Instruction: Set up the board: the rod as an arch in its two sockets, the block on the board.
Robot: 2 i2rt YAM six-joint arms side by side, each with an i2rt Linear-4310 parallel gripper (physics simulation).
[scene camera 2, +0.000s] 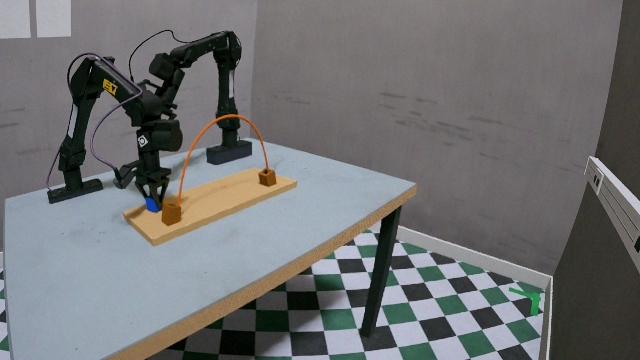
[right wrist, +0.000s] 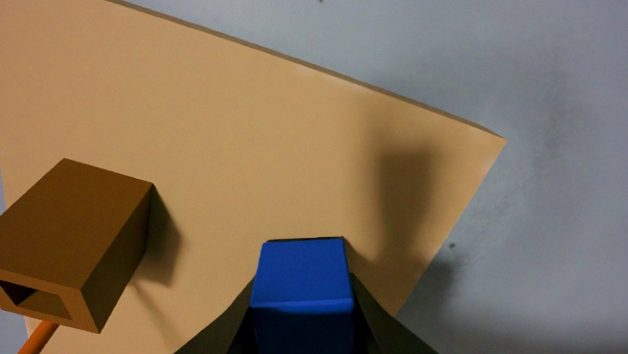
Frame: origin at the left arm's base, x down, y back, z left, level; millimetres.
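Seen in the pictures: right gripper, fingertip midpoint: (scene camera 2: 155, 206) (right wrist: 305, 283); left arm's base, link origin: (scene camera 2: 229, 147); right arm's base, link origin: (scene camera 2: 75, 189).
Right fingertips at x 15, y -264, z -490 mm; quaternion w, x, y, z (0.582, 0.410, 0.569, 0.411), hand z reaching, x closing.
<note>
Pixels of each thing's top centre, then the offset from my right fingertips to it. "spot": a spot on its surface instead. Level surfaces: height alone.
- orange rod, top centre: (scene camera 2: 232, 114) dy -91, dx -220, dz +208 mm
- far brown socket, surface spot: (scene camera 2: 267, 178) spot: dy -105, dx -18, dz +332 mm
- blue block, top centre: (right wrist: 304, 340) (scene camera 2: 153, 196) dy -1, dx -29, dz -2 mm
- pale blue table, surface height: dx +30 mm
The orange rod (scene camera 2: 227, 116) (right wrist: 39, 339) stands as an arch. Its far end meets the top of the far brown socket (scene camera 2: 267, 178). At the near brown socket (scene camera 2: 171, 214) (right wrist: 75, 225), the right wrist view shows the rod passing behind the rim, outside the visible part of the opening; its tip is hidden. My right gripper (scene camera 2: 153, 205) (right wrist: 305, 283) is shut on the blue block (scene camera 2: 151, 203) (right wrist: 302, 280), on or just above the board (scene camera 2: 220, 194) (right wrist: 225, 125), near its left end in scene camera 2. My left gripper is open, high behind the right arm, its fingers mostly hidden.
The board lies on the pale blue table (scene camera 2: 225, 255) (right wrist: 565, 200). The right arm's base (scene camera 2: 75, 191) and the left arm's base (scene camera 2: 229, 152) stand along the table's back edge. The arch rises beside the right arm.
</note>
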